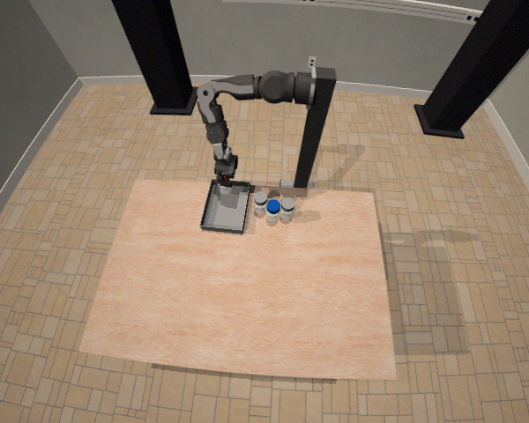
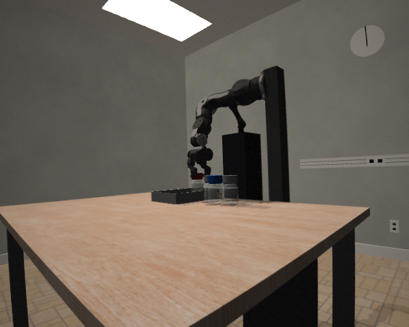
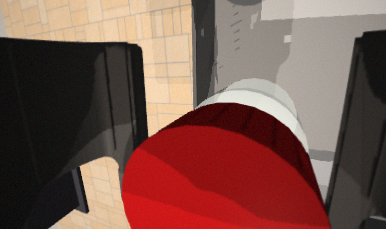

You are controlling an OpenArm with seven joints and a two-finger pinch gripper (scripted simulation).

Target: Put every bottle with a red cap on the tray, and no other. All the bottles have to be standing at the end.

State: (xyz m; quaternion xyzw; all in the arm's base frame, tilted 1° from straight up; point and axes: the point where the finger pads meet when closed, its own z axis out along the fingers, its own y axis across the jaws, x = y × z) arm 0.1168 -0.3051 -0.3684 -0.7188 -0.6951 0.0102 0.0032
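Now: hand 5 cm above the red-capped bottle and 2 cm to the left of it. From my hand the other things lie so: blue-capped bottle: 21 cm to the left, 12 cm ahead, 5 cm below; dark grey tray: 9 cm ahead, 8 cm below.
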